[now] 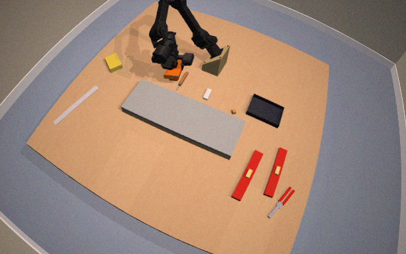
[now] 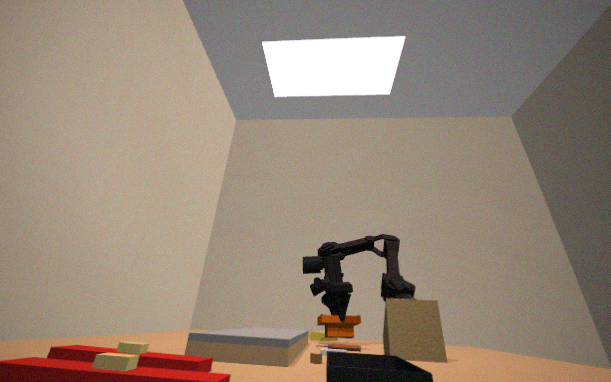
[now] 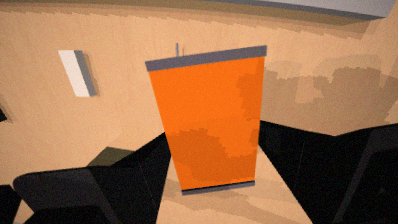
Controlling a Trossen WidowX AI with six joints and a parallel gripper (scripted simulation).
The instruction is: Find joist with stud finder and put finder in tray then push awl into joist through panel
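Now: the orange stud finder 1 cm behind my gripper tip and 2 cm below it. Round my gripper tip: white block (4 cm ahead, 18 cm to the left, 6 cm below); square indicator (3 cm behind, 4 cm below); awl (2 cm ahead, 4 cm to the left, 6 cm below).
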